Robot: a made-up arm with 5 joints. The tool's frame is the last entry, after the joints. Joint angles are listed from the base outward.
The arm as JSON. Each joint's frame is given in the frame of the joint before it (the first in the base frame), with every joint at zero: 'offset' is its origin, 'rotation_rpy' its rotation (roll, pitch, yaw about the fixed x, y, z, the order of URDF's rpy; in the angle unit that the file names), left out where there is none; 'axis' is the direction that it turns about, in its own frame. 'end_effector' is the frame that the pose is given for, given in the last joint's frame.
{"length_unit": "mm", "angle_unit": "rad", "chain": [
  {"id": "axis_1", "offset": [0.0, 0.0, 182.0], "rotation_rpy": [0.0, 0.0, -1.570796], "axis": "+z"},
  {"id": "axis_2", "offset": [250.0, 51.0, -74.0], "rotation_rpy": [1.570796, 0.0, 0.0], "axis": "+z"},
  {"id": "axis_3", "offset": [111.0, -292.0, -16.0], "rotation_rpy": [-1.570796, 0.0, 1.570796], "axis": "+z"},
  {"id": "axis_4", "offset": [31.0, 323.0, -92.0], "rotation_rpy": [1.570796, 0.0, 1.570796], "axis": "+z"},
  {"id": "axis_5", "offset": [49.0, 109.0, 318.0], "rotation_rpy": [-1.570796, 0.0, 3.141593], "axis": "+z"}
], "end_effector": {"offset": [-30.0, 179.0, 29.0], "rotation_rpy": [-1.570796, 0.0, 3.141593]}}
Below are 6 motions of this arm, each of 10 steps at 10 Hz.
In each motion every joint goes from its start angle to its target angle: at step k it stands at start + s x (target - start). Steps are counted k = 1, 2, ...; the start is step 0. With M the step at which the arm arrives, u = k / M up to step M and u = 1 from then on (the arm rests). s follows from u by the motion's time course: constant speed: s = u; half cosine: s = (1 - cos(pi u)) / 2; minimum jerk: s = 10 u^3 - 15 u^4 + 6 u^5.
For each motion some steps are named. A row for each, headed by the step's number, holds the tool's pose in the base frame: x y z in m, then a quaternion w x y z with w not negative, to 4 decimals.
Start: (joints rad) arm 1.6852 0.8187 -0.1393 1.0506 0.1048
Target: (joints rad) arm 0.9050 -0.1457 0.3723 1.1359 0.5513
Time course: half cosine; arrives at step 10
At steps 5, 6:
5: 0.4364 0.2932 -0.0094 0.3726 -0.0209 -0.0209 0.9275
6: 0.4522 0.2615 -0.0441 0.4319 0.0823 0.0090 0.8981

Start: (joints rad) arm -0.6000 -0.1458 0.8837 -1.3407 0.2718
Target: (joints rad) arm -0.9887 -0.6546 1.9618 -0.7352 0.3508
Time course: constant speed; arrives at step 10
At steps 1, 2, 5, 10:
1: 0.1089 -0.6260 -0.4959 0.6018 -0.1628 0.3965 -0.6739
2: 0.0933 -0.5754 -0.5479 0.6155 -0.1301 0.4440 -0.6380
5: 0.0643 -0.3860 -0.6614 0.6495 -0.0082 0.5595 -0.5148
10: 0.0789 -0.0211 -0.6772 0.6696 0.2332 0.6511 -0.2708

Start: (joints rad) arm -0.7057 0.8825 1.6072 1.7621 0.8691
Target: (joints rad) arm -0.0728 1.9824 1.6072 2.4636 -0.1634
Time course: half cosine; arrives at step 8
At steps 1, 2, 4, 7, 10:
1: -0.1786 -0.7118 -0.1756 0.8414 0.4851 0.1806 -0.1551
2: -0.1612 -0.7397 -0.1007 0.8397 0.4686 0.2515 -0.1099
4: -0.0496 -0.7841 0.1656 0.7946 0.3822 0.4711 0.0230
7: 0.1615 -0.6771 0.5100 0.6571 0.2083 0.7103 0.1426
10: 0.1784 -0.6588 0.5356 0.6426 0.1918 0.7267 0.1490

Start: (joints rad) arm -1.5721 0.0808 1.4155 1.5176 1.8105
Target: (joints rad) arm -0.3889 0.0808 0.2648 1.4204 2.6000
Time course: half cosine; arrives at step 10
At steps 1, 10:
1: -0.2574 -0.5376 -0.3572 0.5139 0.3595 -0.5734 -0.5271
10: 0.3012 -0.4641 0.2532 0.3401 0.4873 -0.8025 0.0533

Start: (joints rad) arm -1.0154 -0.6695 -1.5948 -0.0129 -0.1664
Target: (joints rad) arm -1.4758 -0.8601 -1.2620 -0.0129 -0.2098
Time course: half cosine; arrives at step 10
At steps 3, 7, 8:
3: -0.3957 -0.1027 0.0932 0.5041 -0.0743 -0.6422 -0.5727
7: -0.4046 -0.0690 0.0885 0.4570 -0.0485 -0.5942 -0.6601
8: -0.4064 -0.0627 0.0863 0.4462 -0.0420 -0.5871 -0.6742

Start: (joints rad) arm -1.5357 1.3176 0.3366 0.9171 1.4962
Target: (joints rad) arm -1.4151 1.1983 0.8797 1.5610 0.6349
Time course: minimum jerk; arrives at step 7
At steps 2, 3, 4, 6, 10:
2: -0.3371 -0.5695 0.0397 0.9482 -0.2177 0.0178 -0.2308
3: -0.3895 -0.5507 0.0147 0.9514 -0.1042 0.0952 -0.2738
4: -0.4426 -0.5200 0.0000 0.9377 0.0379 0.1784 -0.2957
6: -0.5019 -0.4810 0.0049 0.8960 0.2230 0.2675 -0.2753
10: -0.5057 -0.4788 0.0061 0.8924 0.2351 0.2726 -0.2720

